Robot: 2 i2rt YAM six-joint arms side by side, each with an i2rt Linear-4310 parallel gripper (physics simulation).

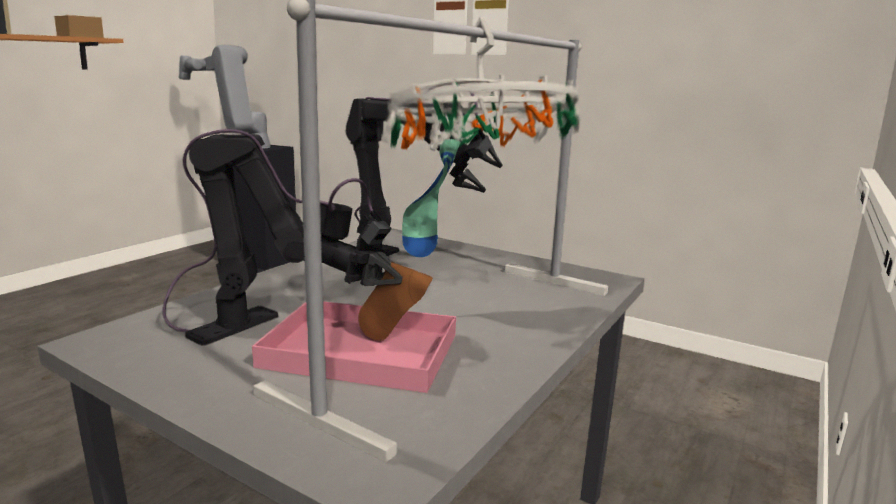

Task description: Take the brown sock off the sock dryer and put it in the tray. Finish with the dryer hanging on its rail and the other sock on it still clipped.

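Note:
The brown sock [383, 311] is off the dryer's clips. My right gripper [399, 280] is shut on it near its upper end, and its lower end hangs down over the inside of the pink tray [369, 373]; whether it touches the tray floor I cannot tell. The round white sock dryer [404, 97] hangs by its hook [481, 65] on the grey rail [388, 19], its ring about level. The teal and blue sock [420, 219] hangs from a clip under the ring, slanting down to the left. My left gripper [492, 177] is open and empty, under the ring just right of that sock's top.
Orange, green and white clips hang around the ring. The stand's near post [313, 219] rises in front of the tray, and its far post [562, 188] stands at the back right. White feet [350, 432] [582, 285] carry the posts on the grey table [187, 388].

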